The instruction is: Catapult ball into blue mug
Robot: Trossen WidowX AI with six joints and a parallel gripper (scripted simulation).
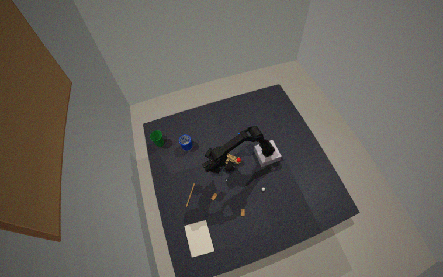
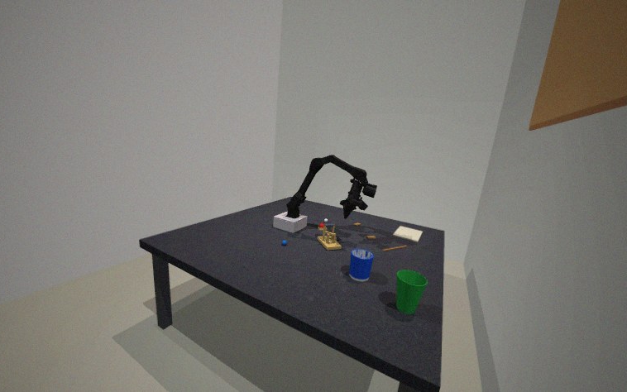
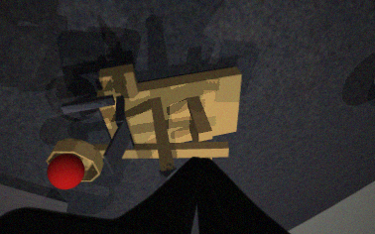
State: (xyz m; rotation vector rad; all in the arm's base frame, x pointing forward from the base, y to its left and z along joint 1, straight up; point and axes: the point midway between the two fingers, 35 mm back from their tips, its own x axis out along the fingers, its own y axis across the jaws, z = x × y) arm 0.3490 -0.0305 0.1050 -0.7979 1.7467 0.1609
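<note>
Now: gripper tip 130 mm past the red ball, 80 mm above it and 20 mm to the right of it. From my gripper tip the other things lie so: thin wooden stick 270 mm ahead, 140 mm below, 110 mm to the left; wooden catapult 90 mm below, 80 mm behind, 20 mm to the right; blue mug 270 mm to the right, 170 mm ahead, 110 mm below.
</note>
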